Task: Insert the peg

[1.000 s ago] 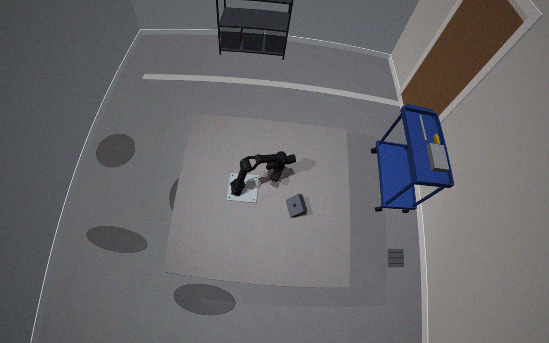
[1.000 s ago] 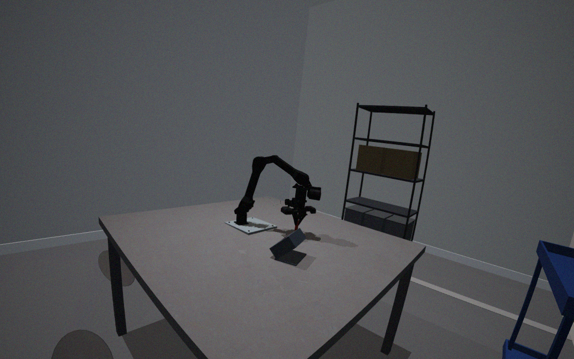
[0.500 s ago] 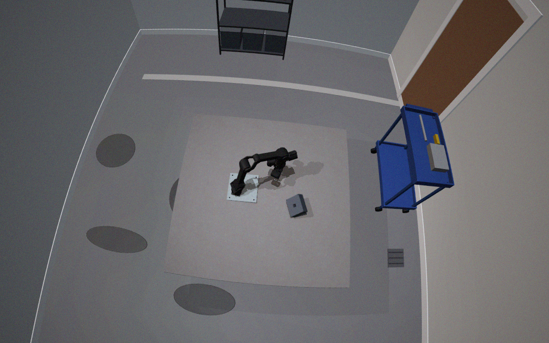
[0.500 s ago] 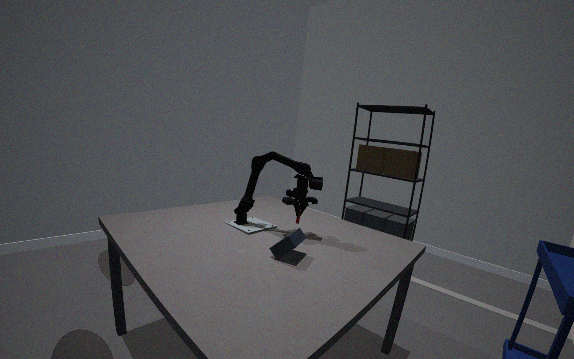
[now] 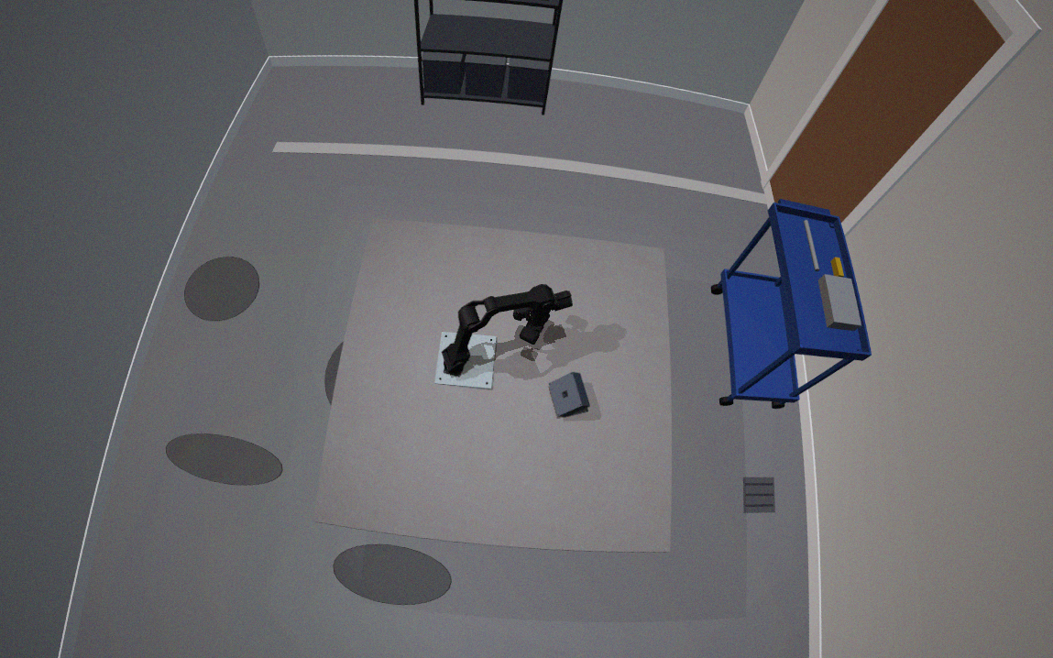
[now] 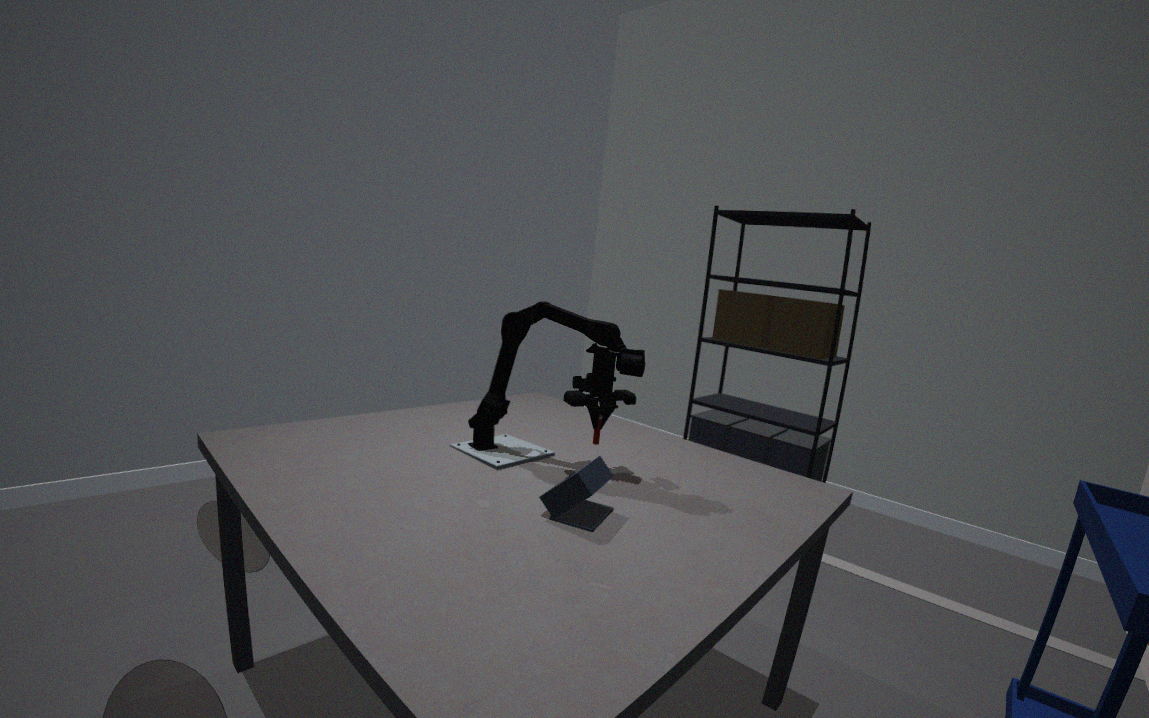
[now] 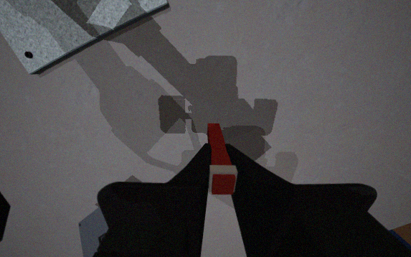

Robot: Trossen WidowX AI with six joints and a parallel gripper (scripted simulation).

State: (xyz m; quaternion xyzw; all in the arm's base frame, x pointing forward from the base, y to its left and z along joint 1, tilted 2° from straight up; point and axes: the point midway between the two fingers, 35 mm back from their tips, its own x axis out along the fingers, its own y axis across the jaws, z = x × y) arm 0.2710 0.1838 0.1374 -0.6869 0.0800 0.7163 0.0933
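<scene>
My gripper tip is now 170 mm short of the sloped grey panel, 200 mm to the left of it and 60 mm above it. From my gripper tip the other things lie so: red square peg: 20 mm above.
</scene>
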